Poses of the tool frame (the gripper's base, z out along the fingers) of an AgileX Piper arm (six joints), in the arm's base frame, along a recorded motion.
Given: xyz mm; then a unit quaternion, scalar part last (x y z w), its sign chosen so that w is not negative.
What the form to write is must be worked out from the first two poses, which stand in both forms.
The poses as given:
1: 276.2 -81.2 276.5 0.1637 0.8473 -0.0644 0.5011
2: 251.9 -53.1 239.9 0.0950 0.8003 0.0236 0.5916
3: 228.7 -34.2 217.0 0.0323 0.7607 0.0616 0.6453
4: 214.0 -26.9 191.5 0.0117 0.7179 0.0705 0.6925
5: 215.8 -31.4 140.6 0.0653 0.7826 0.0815 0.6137
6: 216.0 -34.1 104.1 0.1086 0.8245 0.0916 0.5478
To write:
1: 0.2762 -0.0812 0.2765 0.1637 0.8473 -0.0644 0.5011
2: 0.2519 -0.0531 0.2399 0.0950 0.8003 0.0236 0.5916
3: 0.2287 -0.0342 0.2170 0.0323 0.7607 0.0616 0.6453
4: 0.2140 -0.0269 0.1915 0.0117 0.7179 0.0705 0.6925
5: 0.2158 -0.0314 0.1406 0.0653 0.7826 0.0815 0.6137
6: 0.2160 -0.0341 0.1041 0.1086 0.8245 0.0916 0.5478
